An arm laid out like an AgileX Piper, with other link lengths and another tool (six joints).
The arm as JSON. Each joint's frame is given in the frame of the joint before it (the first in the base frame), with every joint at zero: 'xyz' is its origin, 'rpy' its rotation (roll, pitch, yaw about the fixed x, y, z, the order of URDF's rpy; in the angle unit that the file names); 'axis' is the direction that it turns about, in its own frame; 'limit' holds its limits. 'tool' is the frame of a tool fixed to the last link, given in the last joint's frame.
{
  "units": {
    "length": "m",
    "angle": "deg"
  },
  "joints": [
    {
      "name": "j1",
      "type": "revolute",
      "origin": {
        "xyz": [
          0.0,
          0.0,
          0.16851
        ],
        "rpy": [
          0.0,
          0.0,
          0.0
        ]
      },
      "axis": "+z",
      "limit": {
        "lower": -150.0,
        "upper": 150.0
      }
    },
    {
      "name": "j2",
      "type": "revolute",
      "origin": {
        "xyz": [
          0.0,
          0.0,
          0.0
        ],
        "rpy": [
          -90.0,
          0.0,
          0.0
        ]
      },
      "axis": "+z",
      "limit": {
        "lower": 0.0,
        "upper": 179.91
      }
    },
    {
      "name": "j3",
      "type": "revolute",
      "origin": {
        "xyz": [
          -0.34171,
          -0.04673,
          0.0
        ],
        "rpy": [
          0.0,
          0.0,
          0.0
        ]
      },
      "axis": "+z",
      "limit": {
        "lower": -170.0,
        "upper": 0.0
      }
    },
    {
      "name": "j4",
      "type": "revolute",
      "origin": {
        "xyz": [
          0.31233,
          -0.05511,
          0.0
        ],
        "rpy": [
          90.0,
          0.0,
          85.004
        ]
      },
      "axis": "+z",
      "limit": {
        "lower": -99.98,
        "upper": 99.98
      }
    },
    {
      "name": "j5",
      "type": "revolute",
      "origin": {
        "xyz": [
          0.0,
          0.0,
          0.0
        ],
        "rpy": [
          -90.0,
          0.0,
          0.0
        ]
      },
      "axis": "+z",
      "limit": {
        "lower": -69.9,
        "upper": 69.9
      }
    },
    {
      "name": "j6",
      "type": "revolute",
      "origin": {
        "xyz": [
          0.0,
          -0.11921,
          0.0
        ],
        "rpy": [
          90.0,
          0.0,
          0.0
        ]
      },
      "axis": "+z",
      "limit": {
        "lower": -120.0,
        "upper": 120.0
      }
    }
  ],
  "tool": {
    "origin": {
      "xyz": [
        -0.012,
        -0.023,
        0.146
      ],
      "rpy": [
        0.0,
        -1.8,
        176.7
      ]
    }
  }
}
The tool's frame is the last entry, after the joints.
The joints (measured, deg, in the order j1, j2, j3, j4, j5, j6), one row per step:
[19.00 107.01 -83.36 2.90 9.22 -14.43]
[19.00 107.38 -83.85 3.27 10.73 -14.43]
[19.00 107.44 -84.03 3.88 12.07 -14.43]
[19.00 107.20 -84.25 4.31 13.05 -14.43]
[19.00 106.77 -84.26 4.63 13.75 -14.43]
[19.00 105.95 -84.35 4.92 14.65 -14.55]
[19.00 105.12 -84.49 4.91 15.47 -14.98]
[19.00 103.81 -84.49 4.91 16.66 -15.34]
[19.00 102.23 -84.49 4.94 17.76 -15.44]
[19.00 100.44 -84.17 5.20 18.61 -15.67]
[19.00 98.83 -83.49 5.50 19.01 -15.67]
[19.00 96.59 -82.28 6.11 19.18 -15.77]
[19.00 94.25 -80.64 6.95 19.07 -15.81]
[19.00 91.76 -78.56 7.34 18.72 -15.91]
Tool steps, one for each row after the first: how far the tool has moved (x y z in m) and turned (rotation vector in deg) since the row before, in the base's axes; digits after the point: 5 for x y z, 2 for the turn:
[-0.00072 0.00035 -0.00625 -0.10 1.43 -0.04]
[-0.00220 0.00006 -0.00475 0.18 1.35 -0.11]
[-0.00195 0.00000 0.00083 0.24 0.63 -0.07]
[-0.00242 -0.00030 0.00231 0.22 0.35 -0.05]
[-0.00342 -0.00052 0.00696 0.19 0.05 0.05]
[-0.00310 -0.00061 0.00801 -0.29 -0.27 0.29]
[-0.00556 -0.00132 0.01074 -0.22 -0.22 0.28]
[-0.00633 -0.00166 0.01405 0.13 -0.47 0.14]
[-0.00765 -0.00189 0.01420 0.27 -0.57 0.13]
[-0.00740 -0.00198 0.01018 0.46 -0.40 -0.02]
[-0.01049 -0.00270 0.01280 0.77 -0.65 -0.04]
[-0.01158 -0.00292 0.01036 1.01 -0.51 -0.12]
[-0.01255 -0.00399 0.00826 0.52 -0.63 -0.05]

